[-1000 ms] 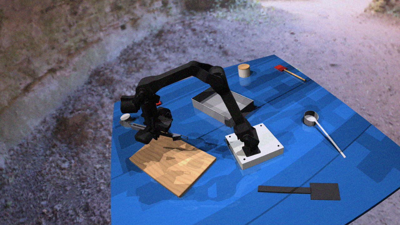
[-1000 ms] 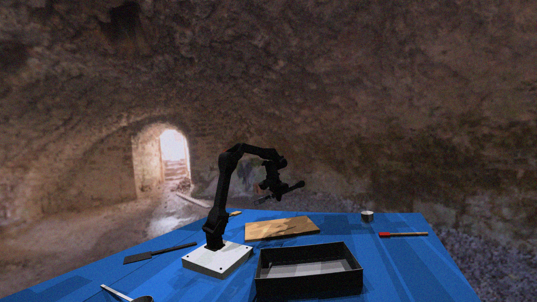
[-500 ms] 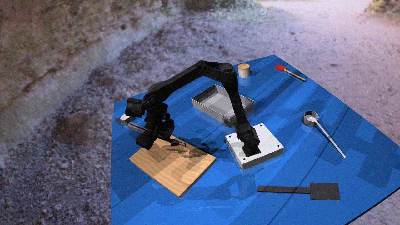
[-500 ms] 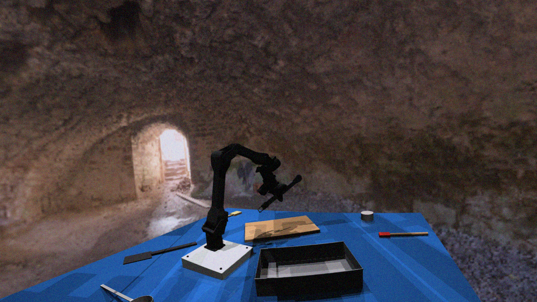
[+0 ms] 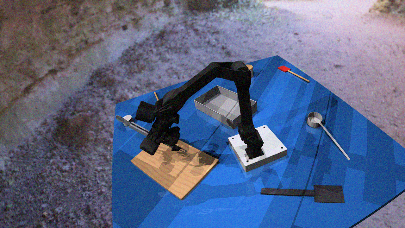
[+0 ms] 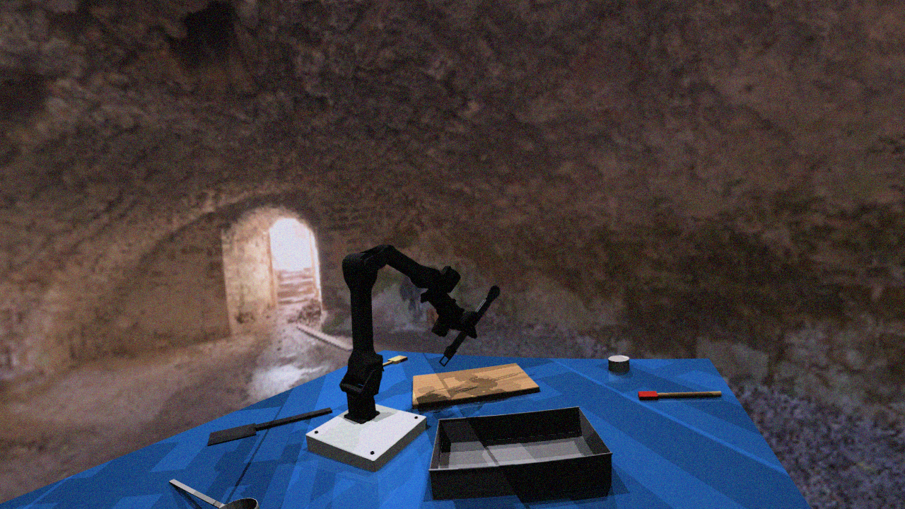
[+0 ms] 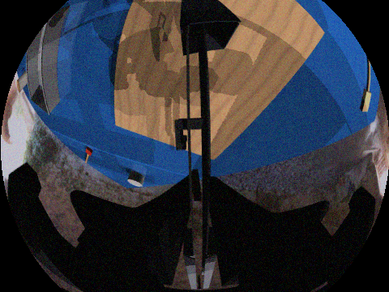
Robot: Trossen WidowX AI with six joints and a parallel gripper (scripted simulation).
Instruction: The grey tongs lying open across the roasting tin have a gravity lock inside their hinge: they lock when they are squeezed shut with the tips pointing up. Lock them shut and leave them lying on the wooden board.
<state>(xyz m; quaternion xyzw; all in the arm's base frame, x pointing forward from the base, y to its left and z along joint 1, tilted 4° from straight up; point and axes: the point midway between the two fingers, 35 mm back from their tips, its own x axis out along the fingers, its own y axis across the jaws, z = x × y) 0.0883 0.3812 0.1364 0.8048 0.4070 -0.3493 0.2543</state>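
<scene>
My gripper tip is now 140 mm above the wooden board and 40 mm to the left of it. From my gripper tip the other things lie so: white cylinder: 410 mm ahead, 200 mm to the left, 130 mm below; black spatula: 520 mm to the right, 360 mm behind, 140 mm below; roasting tin: 380 mm to the right, 280 mm ahead, 120 mm below.
</scene>
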